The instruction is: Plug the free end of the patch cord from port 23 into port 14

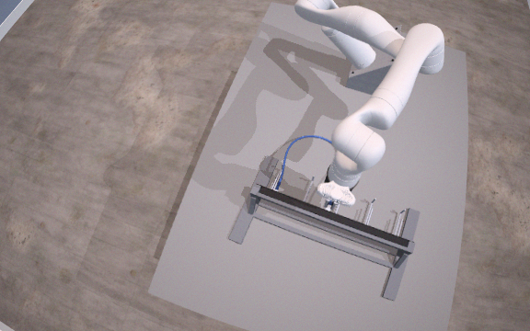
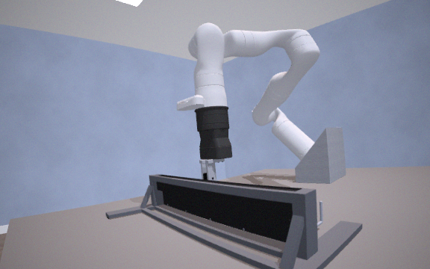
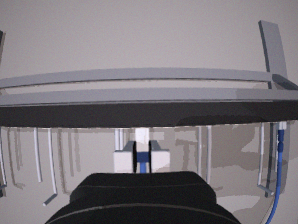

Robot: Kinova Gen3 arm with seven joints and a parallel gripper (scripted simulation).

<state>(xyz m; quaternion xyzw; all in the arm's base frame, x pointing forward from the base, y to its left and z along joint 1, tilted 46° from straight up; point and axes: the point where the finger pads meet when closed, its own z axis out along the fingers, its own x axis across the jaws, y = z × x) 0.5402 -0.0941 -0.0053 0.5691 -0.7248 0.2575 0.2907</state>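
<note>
My hand is 1 cm short of the plug and 1 cm above it.
</note>
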